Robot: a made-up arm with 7 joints. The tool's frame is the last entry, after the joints.
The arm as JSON. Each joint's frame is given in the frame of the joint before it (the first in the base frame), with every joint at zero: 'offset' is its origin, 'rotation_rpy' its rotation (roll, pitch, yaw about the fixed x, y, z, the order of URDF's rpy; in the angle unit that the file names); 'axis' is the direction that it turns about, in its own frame. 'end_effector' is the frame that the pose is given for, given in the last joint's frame.
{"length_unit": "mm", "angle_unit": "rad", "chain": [
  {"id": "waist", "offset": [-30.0, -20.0, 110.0], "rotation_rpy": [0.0, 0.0, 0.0], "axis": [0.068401, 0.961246, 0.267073]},
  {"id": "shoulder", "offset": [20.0, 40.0, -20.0], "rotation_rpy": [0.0, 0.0, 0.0], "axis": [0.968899, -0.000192, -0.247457]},
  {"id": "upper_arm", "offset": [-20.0, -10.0, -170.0], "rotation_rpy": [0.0, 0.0, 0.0], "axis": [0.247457, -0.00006, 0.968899]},
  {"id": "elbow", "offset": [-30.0, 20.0, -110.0], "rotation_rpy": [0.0, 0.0, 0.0], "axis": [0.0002, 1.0, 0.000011]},
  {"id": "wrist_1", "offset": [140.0, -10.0, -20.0], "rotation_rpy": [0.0, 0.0, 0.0], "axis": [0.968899, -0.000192, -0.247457]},
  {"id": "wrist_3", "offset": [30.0, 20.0, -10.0], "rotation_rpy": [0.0, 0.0, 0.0], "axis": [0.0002, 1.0, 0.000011]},
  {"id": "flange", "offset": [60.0, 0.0, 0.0], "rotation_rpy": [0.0, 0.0, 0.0], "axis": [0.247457, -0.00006, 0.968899]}
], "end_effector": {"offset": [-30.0, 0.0, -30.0], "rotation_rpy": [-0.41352, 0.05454, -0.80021]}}
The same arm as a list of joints. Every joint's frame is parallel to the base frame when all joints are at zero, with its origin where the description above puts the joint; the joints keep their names.
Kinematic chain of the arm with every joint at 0, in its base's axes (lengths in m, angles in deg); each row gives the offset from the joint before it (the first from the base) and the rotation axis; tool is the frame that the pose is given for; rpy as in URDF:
waist: xyz -0.03 -0.02 0.11 axis 0.068403 0.961235 0.26711
shoulder: xyz 0.02 0.04 -0.02 axis 0.968889 -0.0002 -0.247497
upper_arm: xyz -0.02 -0.01 -0.17 axis 0.247497 -0.0001 0.968889
elbow: xyz -0.03 0.02 -0.11 axis 0.0002 1 0
wrist_1: xyz 0.14 -0.01 -0.02 axis 0.968889 -0.0002 -0.247497
wrist_3: xyz 0.03 0.02 -0.01 axis 0.0002 1 0
flange: xyz 0.06 0 0 axis 0.247497 -0.0001 0.968889
tool: xyz -0.03 0 -0.03 rpy -23.69 3.12 -45.85

